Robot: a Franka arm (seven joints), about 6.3 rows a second.
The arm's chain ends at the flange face. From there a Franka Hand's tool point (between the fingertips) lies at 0.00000 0.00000 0.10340 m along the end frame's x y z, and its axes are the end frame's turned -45 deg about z.
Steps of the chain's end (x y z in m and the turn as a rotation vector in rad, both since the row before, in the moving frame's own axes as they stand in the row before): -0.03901, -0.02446, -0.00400, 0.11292, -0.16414, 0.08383; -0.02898, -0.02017, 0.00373, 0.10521, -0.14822, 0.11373; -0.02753, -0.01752, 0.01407, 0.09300, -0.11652, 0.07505; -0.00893, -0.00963, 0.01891, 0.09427, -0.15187, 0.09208; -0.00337, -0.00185, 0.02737, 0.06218, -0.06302, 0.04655; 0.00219, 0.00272, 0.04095, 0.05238, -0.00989, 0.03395; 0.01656, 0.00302, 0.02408, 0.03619, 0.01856, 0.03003
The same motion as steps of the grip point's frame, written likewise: -0.01316, -0.06514, -0.00604, 0.19591, -0.03622, 0.08383; -0.00830, -0.05332, 0.00203, 0.17920, -0.03041, 0.11373; -0.00822, -0.04717, 0.01292, 0.14815, -0.01663, 0.07505; -0.00286, -0.03119, 0.01726, 0.17405, -0.04073, 0.09208; -0.00092, -0.01283, 0.02697, 0.08853, -0.00059, 0.04655; 0.00281, -0.00103, 0.04080, 0.04403, 0.03004, 0.03395; 0.01359, 0.01262, 0.02399, 0.01247, 0.03871, 0.03003
